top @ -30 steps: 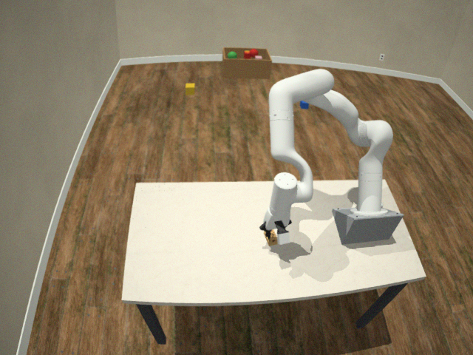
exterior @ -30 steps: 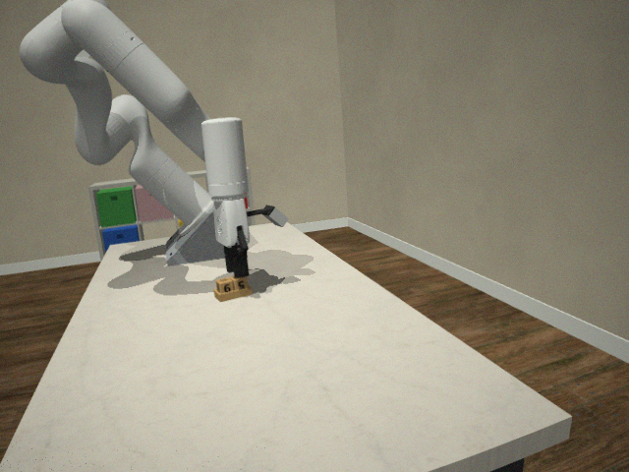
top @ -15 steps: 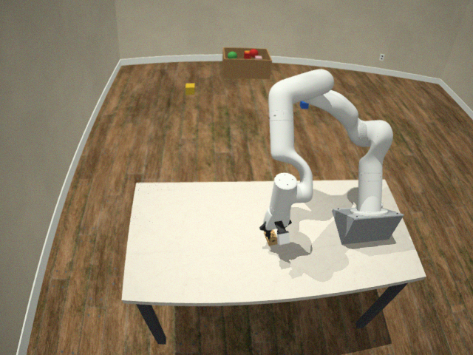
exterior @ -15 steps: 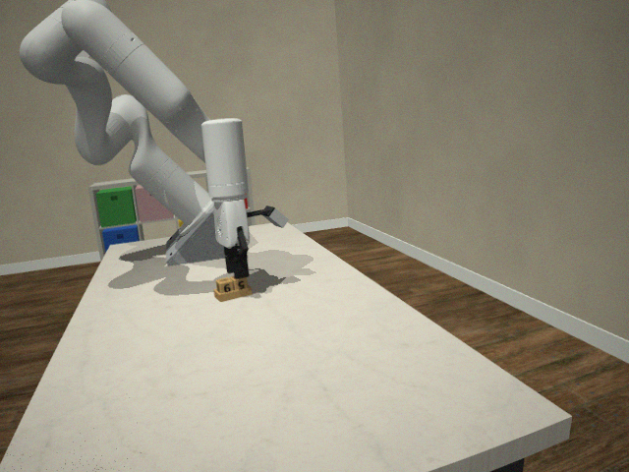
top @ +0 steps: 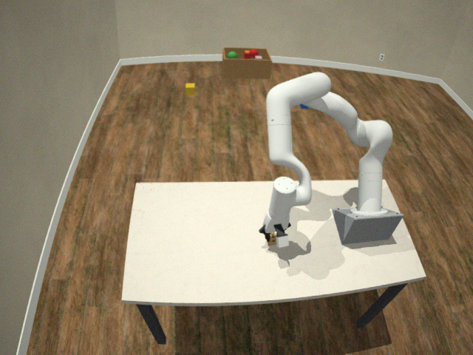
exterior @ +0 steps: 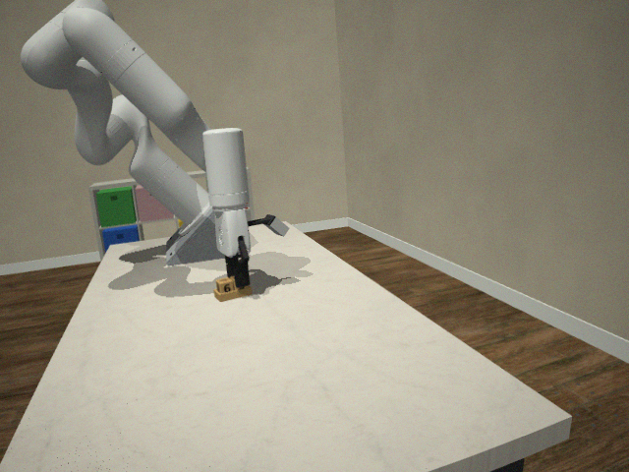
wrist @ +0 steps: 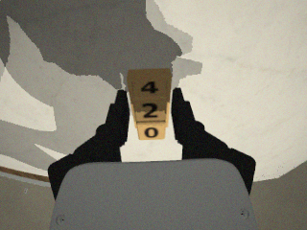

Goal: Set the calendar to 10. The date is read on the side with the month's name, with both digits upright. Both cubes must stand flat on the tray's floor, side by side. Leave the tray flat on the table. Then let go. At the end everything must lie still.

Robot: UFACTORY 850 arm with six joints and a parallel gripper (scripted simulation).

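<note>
The wooden tray lies 20 mm to the right of my hand and 40 mm below it. From my hand the other things lie so: cube 30 mm to the right, 20 mm below.
</note>
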